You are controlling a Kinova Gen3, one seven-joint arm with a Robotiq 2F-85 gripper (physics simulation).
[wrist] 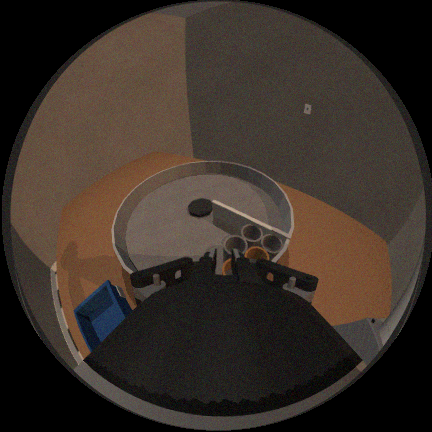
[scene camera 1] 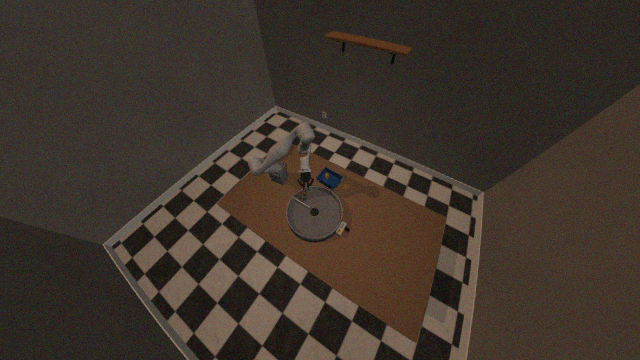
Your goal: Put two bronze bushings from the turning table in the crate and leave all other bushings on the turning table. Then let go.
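Where they show: gripper, fingertip midpoint: (wrist: 223, 255) (scene camera 1: 306, 191); arm's base, origin of the base link: (scene camera 1: 276, 168).
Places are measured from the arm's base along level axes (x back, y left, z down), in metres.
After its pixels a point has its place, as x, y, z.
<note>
The grey turning table (scene camera 1: 296, 228) @[-0.417, -0.299, 0.103] (wrist: 120, 229) @[-0.548, 0.062, 0.086] holds three grey bushings (wrist: 250, 232) @[-0.315, -0.114, 0.087] and a bronze bushing (wrist: 257, 254) @[-0.282, -0.079, 0.085] bunched against its white divider bar (wrist: 241, 215) @[-0.342, -0.119, 0.060]. My gripper (scene camera 1: 304, 185) @[-0.317, -0.028, 0.046] (wrist: 223, 255) @[-0.317, -0.028, 0.046] hangs over that cluster at the table's near rim. Its fingers stand close together, with nothing gripped. A sliver of a second bronze bushing (wrist: 226, 266) @[-0.312, -0.029, 0.081] shows in the narrow gap below them. The blue crate (scene camera 1: 334, 181) @[-0.429, 0.240, 0.152] (wrist: 100, 322) @[-0.436, 0.258, 0.151] stands beside the table, with one bronze bushing (scene camera 1: 326, 176) @[-0.352, 0.227, 0.118] in it in the scene view.
The robot base (scene camera 1: 278, 175) @[-0.040, -0.037, 0.032] stands on the brown mat (scene camera 1: 390, 248) @[-1.065, -0.040, 0.156] next to the table. A small white control box (scene camera 1: 341, 229) @[-0.697, -0.128, 0.097] sits by the table's far rim. A wooden shelf (scene camera 1: 367, 41) hangs high on the wall.
</note>
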